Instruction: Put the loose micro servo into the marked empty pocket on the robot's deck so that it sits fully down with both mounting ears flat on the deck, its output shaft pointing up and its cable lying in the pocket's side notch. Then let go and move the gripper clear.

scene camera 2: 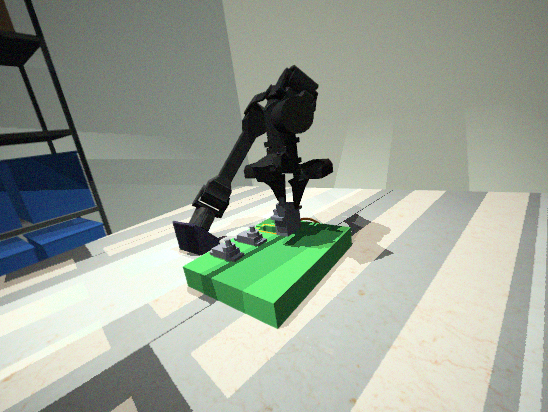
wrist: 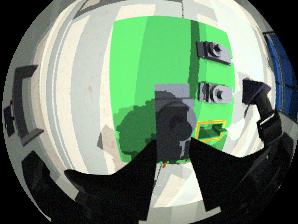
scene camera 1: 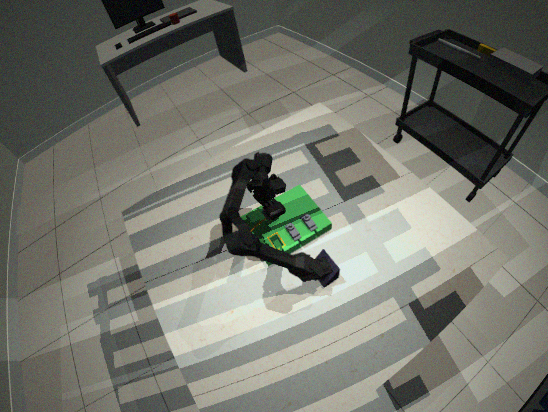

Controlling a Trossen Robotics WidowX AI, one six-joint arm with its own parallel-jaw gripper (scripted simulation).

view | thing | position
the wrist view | my gripper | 172,142
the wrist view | micro servo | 176,119
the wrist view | green deck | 148,50
